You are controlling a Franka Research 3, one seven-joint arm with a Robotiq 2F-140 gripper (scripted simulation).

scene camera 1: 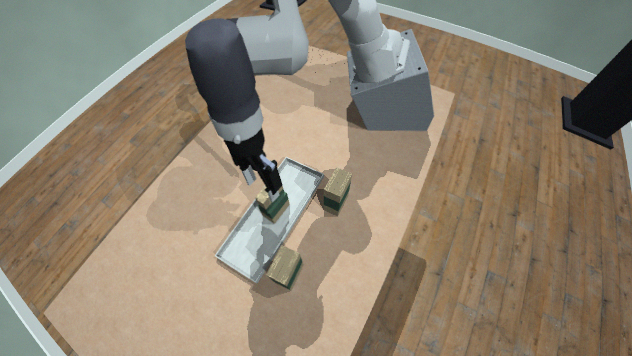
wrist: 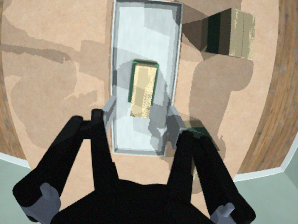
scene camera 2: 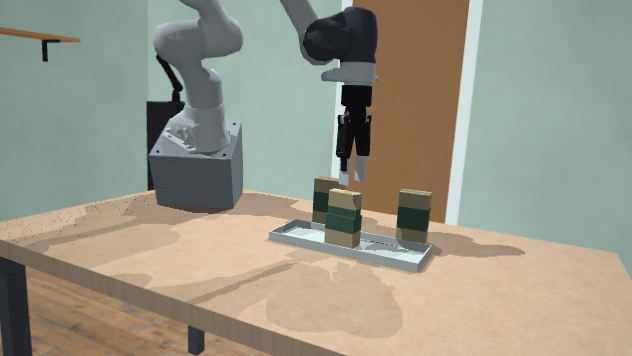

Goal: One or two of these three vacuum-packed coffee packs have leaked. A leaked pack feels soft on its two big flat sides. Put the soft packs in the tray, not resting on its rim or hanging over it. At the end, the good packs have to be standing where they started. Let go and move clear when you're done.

Observation:
In view: my gripper (scene camera 2: 352,182) and a tray (scene camera 1: 255,239).
The tray also shows in scene camera 2 (scene camera 2: 407,255). My gripper is seen too in scene camera 1 (scene camera 1: 263,189) and in the wrist view (wrist: 141,110).

